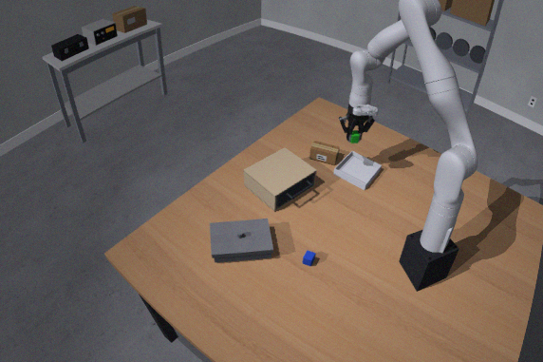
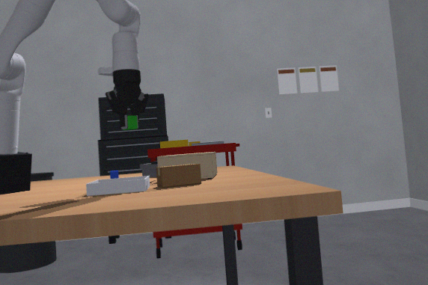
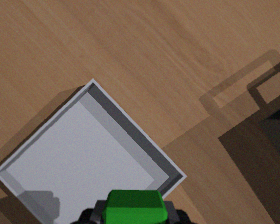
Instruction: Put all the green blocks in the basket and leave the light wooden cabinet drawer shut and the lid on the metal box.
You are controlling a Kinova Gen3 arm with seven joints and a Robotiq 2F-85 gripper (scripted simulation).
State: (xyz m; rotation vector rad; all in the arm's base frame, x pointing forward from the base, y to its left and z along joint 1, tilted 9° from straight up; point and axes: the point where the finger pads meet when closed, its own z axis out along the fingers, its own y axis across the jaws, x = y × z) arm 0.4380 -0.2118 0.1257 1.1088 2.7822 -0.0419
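My hand is 170 mm above the white basket, 30 mm to the left of it and 30 mm past it. The rest, counted from my hand: cardboard box: 150 mm below, 120 mm ahead, 20 mm to the right; drawer: 230 mm to the left, 150 mm below, 140 mm ahead; light wooden cabinet: 230 mm to the left, 150 mm ahead, 140 mm below.
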